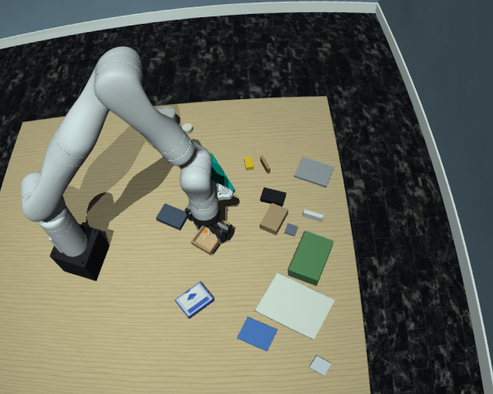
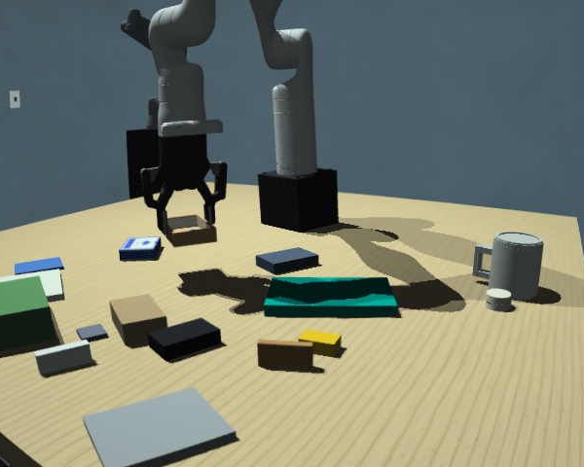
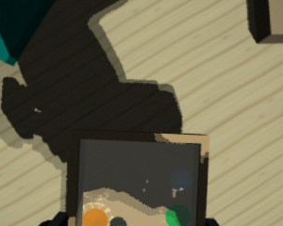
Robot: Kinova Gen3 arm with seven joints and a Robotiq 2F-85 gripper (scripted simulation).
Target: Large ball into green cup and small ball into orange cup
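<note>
My gripper is now 20 mm above the covered wooden puzzle. From my hand the other things lie so: tan block: 190 mm ahead, 80 mm below, 60 mm to the left; teal slab: 240 mm to the left, 80 mm below; dark blue block: 130 mm behind, 110 mm to the left, 80 mm below.
</note>
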